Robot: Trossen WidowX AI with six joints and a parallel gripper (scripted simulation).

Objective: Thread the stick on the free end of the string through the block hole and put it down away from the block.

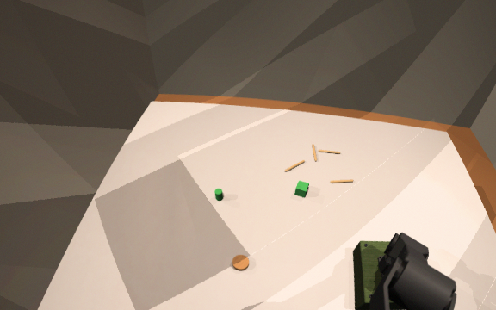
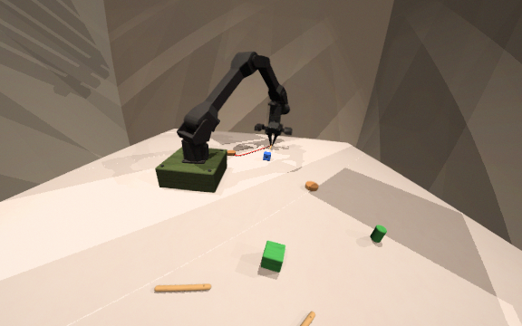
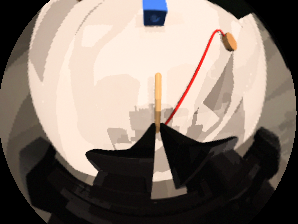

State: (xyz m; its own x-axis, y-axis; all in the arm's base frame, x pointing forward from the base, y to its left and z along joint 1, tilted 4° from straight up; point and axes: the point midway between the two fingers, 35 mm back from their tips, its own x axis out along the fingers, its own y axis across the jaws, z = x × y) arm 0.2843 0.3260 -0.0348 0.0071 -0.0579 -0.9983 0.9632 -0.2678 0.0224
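Now: the small blue block 40 mm behind my gripper tip and 160 mm to the right of it. From my gripper tip the other things lie so: thin wooden stick (10 mm to the right); round wooden button (200 mm behind, 120 mm to the right, 10 mm below); green cylinder (150 mm ahead, 570 mm to the right).
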